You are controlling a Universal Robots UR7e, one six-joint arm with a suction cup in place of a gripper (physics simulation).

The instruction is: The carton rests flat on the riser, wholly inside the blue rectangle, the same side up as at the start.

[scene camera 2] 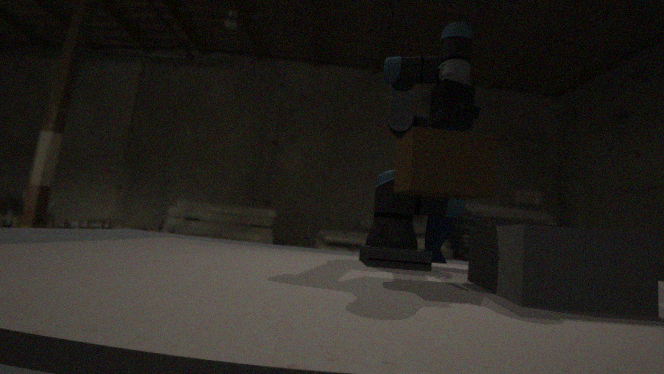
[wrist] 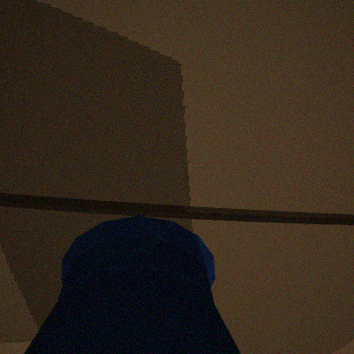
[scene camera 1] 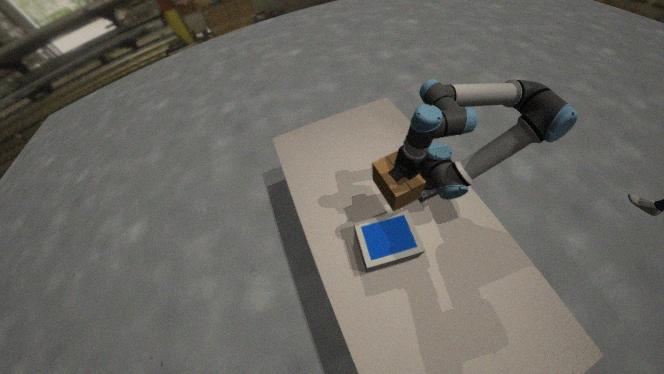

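Seen in the pictures: hand, its tool point: (wrist: 143,246); arm's base, origin of its link: (scene camera 2: 391,247) (scene camera 1: 425,178).
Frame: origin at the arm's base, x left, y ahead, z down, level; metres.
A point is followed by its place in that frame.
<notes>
The carton (scene camera 1: 386,187) @(x 0.009, y 0.317, z -0.232 m) (scene camera 2: 450,162) @(x -0.023, y 0.308, z -0.194 m) (wrist: 275,125) @(x -0.008, y 0.269, z -0.264 m) is a brown box held in the air by my gripper (scene camera 1: 401,174) @(x 0.020, y 0.234, z -0.255 m) (scene camera 2: 452,128) (wrist: 138,222), whose suction cup is on the carton's top face. The carton looks about level, with its taped top up. In scene camera 1 it shows just behind the riser (scene camera 1: 396,257) @(x 0.220, y 0.421, z -0.070 m) (scene camera 2: 590,270) @(x 0.088, y 0.507, z -0.009 m), a grey block with a pale top. In scene camera 2 it hangs higher than the riser, mostly to its left. The blue rectangle (scene camera 1: 390,237) @(x 0.141, y 0.386, z -0.070 m) on the riser is uncovered, partly in shadow. The cup's contact is hidden in scene camera 1.
The riser stands on a pale table (scene camera 1: 327,240) @(x -0.047, y 0.603, z 0.050 m) (scene camera 2: 150,290) @(x -0.493, y 0.460, z 0.050 m). The arm's base (scene camera 2: 395,255) @(x -0.024, y 0.082, z 0.015 m) stands on the table behind the riser and near the carton. A person's foot (scene camera 1: 644,204) shows on the floor at the right edge of scene camera 1.
</notes>
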